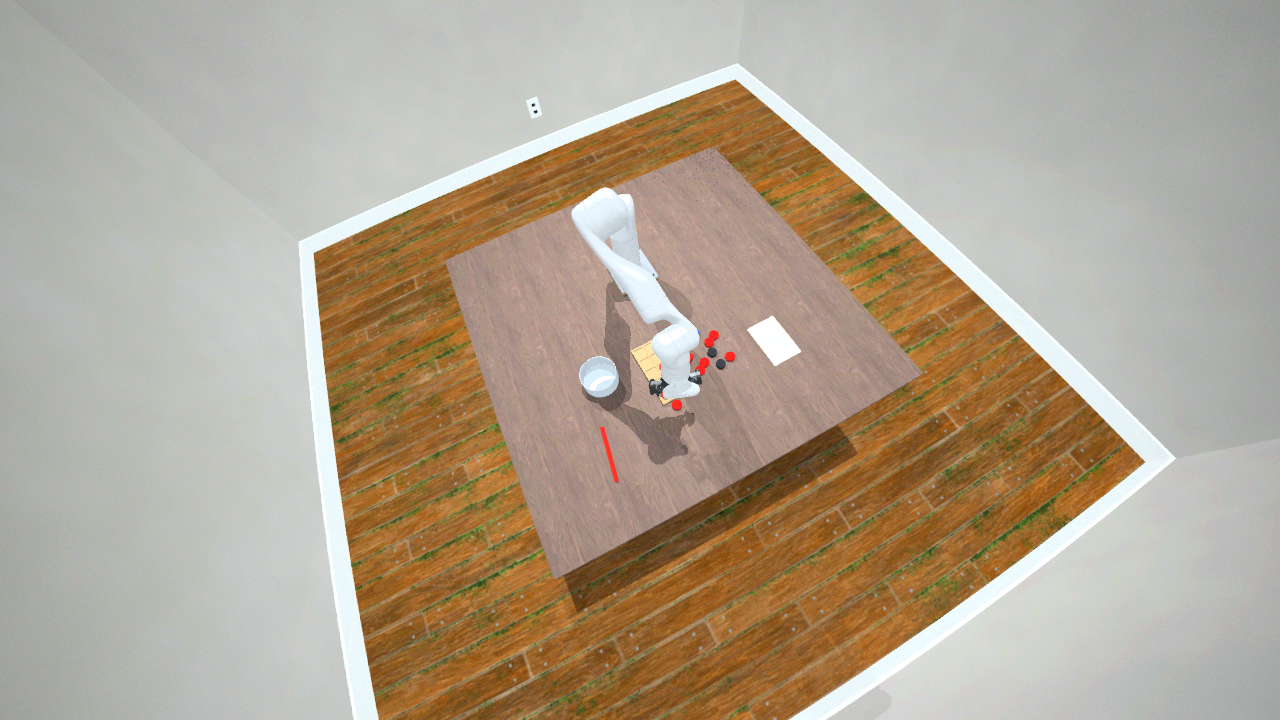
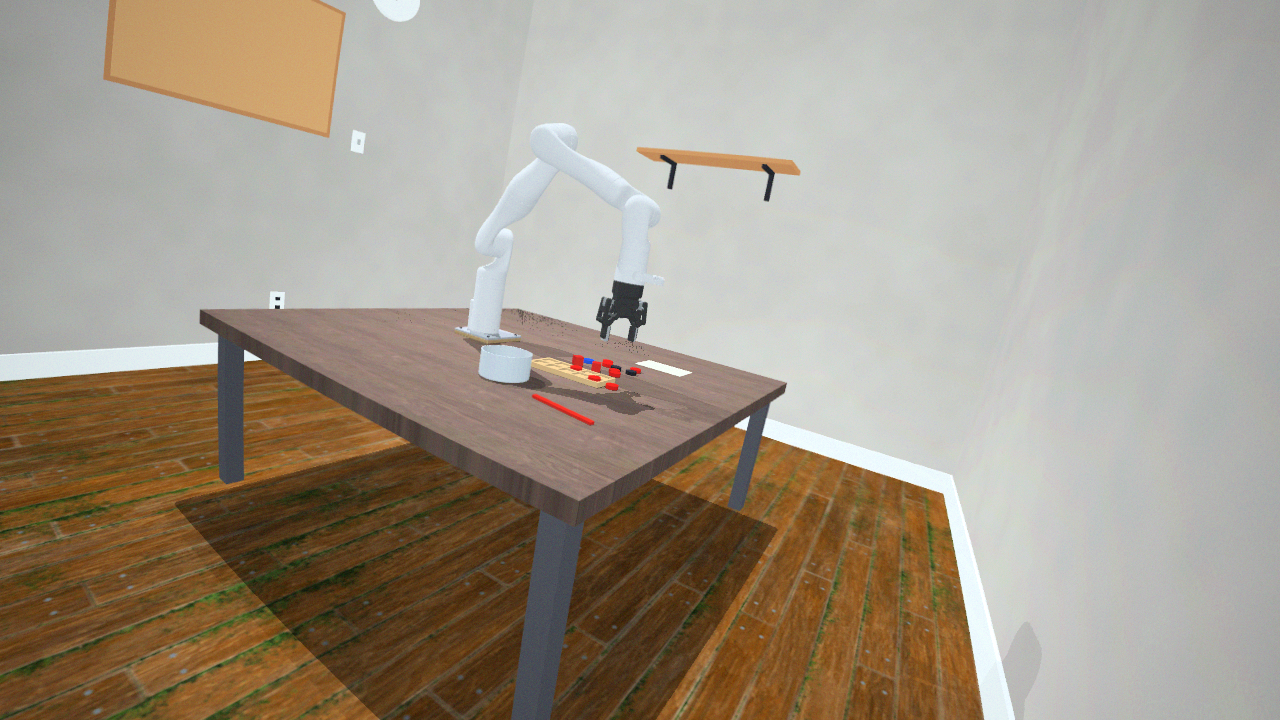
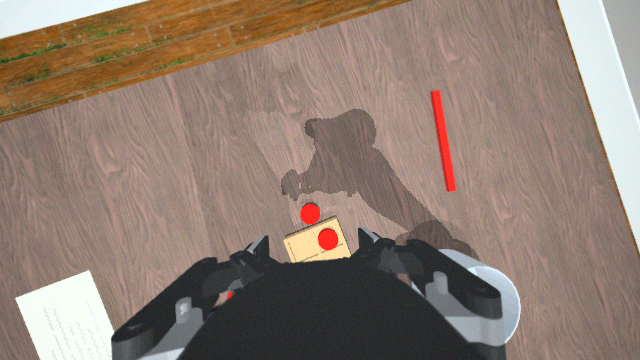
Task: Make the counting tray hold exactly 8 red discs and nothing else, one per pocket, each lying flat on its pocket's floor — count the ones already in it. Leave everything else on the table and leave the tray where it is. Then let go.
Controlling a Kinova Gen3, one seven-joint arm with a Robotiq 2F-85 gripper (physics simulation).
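The tan counting tray [image 1: 644, 356] [image 2: 548, 363] [image 3: 300, 246] is partly hidden by my arm and gripper. A red disc [image 2: 594, 377] [image 3: 328, 239] is in a corner pocket at its far end; whether it lies flat on the floor I cannot tell. Another red disc [image 1: 676, 404] [image 2: 612, 386] [image 3: 310, 213] is on the table just outside that end. A tall red piece [image 2: 577, 361] stands at the tray's middle; its pocket is unclear. The full count in the tray is hidden. My gripper [image 2: 619, 339] [image 3: 314, 241] is open and empty, well above the tray's far end.
Several loose red discs [image 1: 730, 356] [image 2: 635, 369], black discs [image 1: 720, 364] [image 2: 631, 372] and a blue disc [image 2: 588, 360] lie beside the tray. A pale bowl [image 1: 598, 377] [image 2: 504, 364] [image 3: 509, 305], red stick [image 1: 609, 454] [image 2: 562, 409] [image 3: 443, 141] and white sheet [image 1: 774, 340] [image 2: 663, 368] [image 3: 65, 320] surround them.
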